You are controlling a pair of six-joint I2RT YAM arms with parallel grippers.
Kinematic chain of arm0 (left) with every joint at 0, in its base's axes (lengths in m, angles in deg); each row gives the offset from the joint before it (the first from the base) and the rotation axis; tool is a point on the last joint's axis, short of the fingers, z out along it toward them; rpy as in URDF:
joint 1: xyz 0 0 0.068 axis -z
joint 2: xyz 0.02 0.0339 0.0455 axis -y
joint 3: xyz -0.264 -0.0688 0 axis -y
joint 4: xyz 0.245 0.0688 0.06 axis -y
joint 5: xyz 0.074 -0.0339 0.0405 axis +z
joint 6: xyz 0.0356 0 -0.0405 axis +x
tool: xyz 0 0 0 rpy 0 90 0
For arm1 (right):
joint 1: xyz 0 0 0.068 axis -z
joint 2: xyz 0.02 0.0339 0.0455 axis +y
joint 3: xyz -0.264 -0.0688 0 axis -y
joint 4: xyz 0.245 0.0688 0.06 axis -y
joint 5: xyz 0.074 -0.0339 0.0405 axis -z
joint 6: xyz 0.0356 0 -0.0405 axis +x
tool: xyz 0 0 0 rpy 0 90 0
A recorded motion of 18 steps. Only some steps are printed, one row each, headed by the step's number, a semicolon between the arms.
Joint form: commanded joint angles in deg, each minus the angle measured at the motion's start. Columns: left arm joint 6, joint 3, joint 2, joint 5, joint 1, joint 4; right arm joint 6, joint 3, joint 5, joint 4, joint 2, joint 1.
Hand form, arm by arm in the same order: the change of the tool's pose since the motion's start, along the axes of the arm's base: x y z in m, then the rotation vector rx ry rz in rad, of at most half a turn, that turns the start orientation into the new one. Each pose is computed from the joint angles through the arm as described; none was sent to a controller.
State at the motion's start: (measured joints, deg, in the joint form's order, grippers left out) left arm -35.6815 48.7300 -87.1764 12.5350 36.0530 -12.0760; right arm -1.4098 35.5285 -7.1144 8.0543 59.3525 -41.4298
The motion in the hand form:
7: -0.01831 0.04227 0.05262 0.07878 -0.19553 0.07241; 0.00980 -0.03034 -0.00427 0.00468 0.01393 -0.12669
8: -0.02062 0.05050 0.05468 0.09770 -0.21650 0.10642; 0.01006 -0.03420 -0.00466 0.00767 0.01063 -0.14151
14: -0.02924 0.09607 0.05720 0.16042 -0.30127 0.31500; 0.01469 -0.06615 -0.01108 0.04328 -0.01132 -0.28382
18: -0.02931 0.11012 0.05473 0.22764 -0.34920 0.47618; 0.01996 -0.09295 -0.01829 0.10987 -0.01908 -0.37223
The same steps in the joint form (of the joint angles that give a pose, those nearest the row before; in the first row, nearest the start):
7: 7.16 -2.20 14.72 7.26 -4.10 -3.75; 0.63 -2.14 -0.35 -1.28 -3.04 7.43
8: 7.65 -3.14 16.41 8.93 -5.15 -3.74; 0.65 -2.58 -0.36 -1.18 -3.62 8.28
14: 8.67 -8.48 23.85 15.28 -12.80 -1.85; 1.70 -6.34 -0.32 1.30 -7.15 16.14
18: 7.14 -10.07 24.53 23.45 -14.94 -0.05; 4.21 -9.58 -3.76 5.76 -8.50 24.04

